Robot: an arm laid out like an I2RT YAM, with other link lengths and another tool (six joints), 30 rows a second.
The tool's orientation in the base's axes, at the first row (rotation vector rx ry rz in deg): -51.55 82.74 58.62
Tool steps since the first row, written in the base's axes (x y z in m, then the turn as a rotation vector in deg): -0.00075 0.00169 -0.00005 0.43 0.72 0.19; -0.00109 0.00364 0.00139 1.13 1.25 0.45; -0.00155 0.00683 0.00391 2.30 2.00 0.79; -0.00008 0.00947 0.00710 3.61 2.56 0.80; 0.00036 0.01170 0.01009 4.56 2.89 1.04; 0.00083 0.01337 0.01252 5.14 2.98 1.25; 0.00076 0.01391 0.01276 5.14 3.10 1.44; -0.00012 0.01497 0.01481 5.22 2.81 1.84; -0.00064 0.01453 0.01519 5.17 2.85 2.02
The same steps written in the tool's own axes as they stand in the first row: 0.00015 0.00127 0.00134 -0.23 -0.14 0.82; -0.00122 0.00241 0.00301 -0.57 -0.58 1.54; -0.00364 0.00420 0.00578 -1.03 -1.38 2.64; -0.00696 0.00408 0.00867 -1.18 -2.41 3.60; -0.00996 0.00475 0.01082 -1.53 -3.16 4.23; -0.01241 0.00515 0.01248 -1.80 -3.65 4.50; -0.01263 0.00543 0.01295 -1.99 -3.59 4.61; -0.01456 0.00684 0.01359 -2.40 -3.72 4.35; -0.01488 0.00722 0.01299 -2.57 -3.64 4.37
